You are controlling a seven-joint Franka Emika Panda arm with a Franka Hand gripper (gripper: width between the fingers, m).
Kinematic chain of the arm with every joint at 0, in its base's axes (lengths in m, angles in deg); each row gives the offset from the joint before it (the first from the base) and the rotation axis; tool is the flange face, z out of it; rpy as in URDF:
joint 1: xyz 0 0 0.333 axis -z
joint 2: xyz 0 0 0 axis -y
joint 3: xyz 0 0 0.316 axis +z
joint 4: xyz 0.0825 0 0 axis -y
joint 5: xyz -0.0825 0 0.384 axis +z
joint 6: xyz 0 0 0 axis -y
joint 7: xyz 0.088 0 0 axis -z
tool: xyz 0 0 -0.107 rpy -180 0 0
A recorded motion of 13 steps. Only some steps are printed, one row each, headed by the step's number.
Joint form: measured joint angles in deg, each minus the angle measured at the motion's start. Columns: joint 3, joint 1, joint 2, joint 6, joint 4, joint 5, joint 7.
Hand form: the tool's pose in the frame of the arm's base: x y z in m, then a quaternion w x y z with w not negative. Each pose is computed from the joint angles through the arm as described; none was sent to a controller.
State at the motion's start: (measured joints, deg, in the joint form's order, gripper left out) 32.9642 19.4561 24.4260 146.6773 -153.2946 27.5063 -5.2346
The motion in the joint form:
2: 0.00 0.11 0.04 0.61 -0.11 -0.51 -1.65
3: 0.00 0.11 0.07 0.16 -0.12 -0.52 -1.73
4: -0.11 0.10 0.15 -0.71 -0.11 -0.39 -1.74
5: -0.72 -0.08 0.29 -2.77 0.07 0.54 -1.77
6: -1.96 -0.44 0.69 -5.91 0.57 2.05 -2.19
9: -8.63 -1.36 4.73 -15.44 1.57 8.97 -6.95
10: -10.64 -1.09 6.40 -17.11 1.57 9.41 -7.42
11: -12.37 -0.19 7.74 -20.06 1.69 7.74 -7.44
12: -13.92 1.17 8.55 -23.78 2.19 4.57 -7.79
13: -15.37 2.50 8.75 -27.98 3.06 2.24 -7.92
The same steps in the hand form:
2: 0.4063 0.0816 0.3772 0.04517 -0.98865 0.00976 -0.14296
3: 0.4056 0.0818 0.3764 0.04542 -0.98917 0.00876 -0.13931
4: 0.4045 0.0815 0.3755 0.04719 -0.98997 0.00979 -0.13280
5: 0.4028 0.0799 0.3747 0.05661 -0.99114 0.01732 -0.11893
6: 0.4011 0.0771 0.3770 0.07269 -0.99177 0.02659 -0.10199
9: 0.3924 0.0519 0.4038 0.14370 -0.98465 0.05286 -0.08384
10: 0.3891 0.0395 0.4145 0.15340 -0.98201 0.06386 -0.08975
11: 0.3840 0.0256 0.4212 0.15185 -0.98264 0.06936 -0.08090
12: 0.3789 0.0099 0.4260 0.14173 -0.98564 0.06696 -0.06274
13: 0.3744 -0.0041 0.4293 0.13997 -0.98694 0.06968 -0.03868

